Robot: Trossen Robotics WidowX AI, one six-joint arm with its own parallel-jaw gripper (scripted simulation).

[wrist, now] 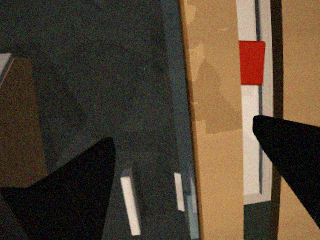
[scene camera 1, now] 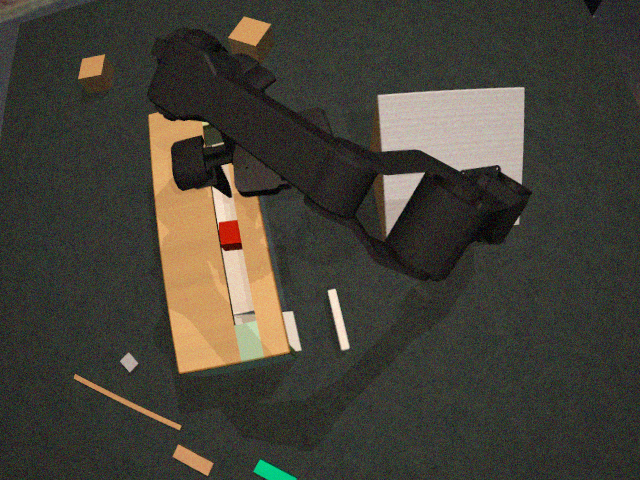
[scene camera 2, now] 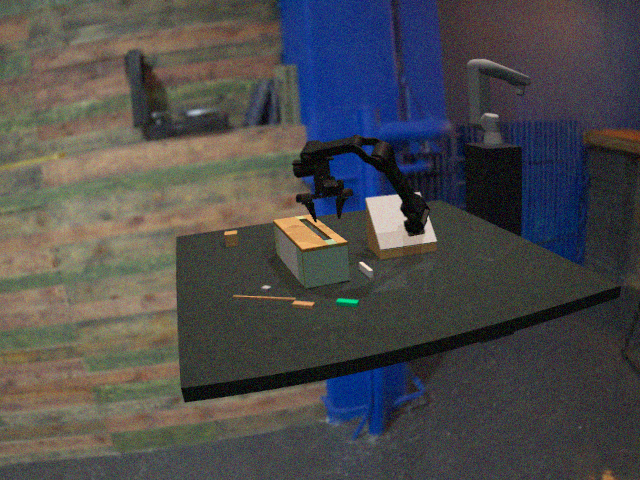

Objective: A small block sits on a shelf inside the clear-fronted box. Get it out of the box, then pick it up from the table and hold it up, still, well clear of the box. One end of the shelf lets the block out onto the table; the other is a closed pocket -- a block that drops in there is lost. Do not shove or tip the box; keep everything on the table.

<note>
I see my gripper [scene camera 1: 261,187], a red block [wrist: 252,53] and a box [scene camera 1: 227,312].
The box is seen too in the wrist view [wrist: 225,178] and in scene camera 2 [scene camera 2: 315,262]. My gripper also shows in the wrist view [wrist: 184,133] and in scene camera 2 [scene camera 2: 327,220].
</note>
